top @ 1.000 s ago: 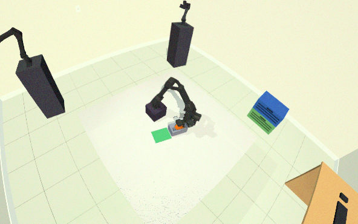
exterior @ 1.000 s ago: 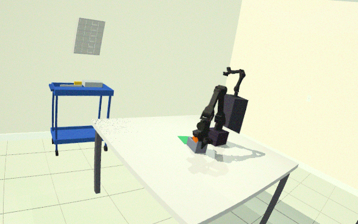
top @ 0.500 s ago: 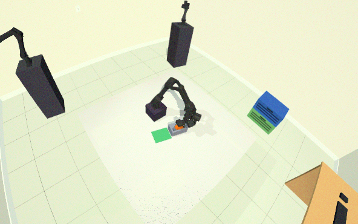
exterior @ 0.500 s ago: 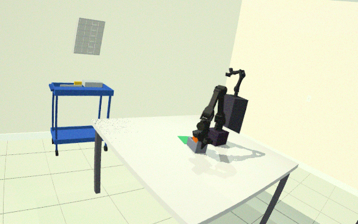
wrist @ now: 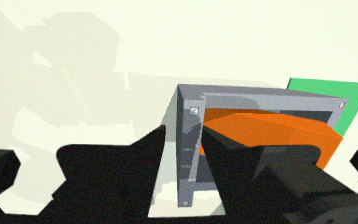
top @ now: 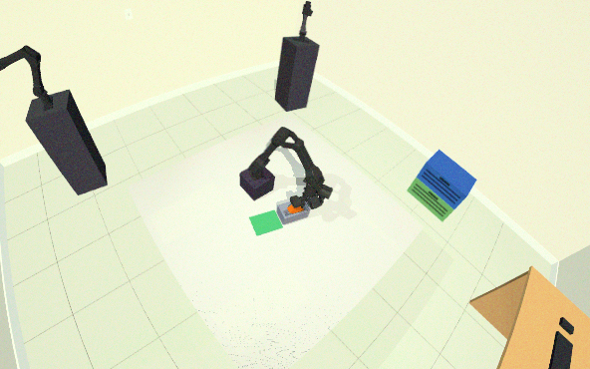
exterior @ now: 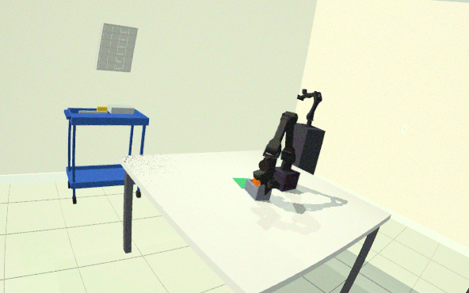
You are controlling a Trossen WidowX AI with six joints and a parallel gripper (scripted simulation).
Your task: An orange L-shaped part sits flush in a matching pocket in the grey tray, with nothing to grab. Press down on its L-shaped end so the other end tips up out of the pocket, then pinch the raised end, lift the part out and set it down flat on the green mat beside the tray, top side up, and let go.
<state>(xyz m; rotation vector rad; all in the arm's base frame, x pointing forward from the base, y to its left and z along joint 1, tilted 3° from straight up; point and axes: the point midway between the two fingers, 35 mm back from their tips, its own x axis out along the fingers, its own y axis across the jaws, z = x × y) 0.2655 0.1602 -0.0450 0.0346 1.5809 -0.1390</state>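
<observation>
The orange L-shaped part is 50 mm to the right of my gripper tip and 10 mm behind it. From my gripper tip the other things lie so: green mat 220 mm to the right, 60 mm below, 30 mm behind.
</observation>
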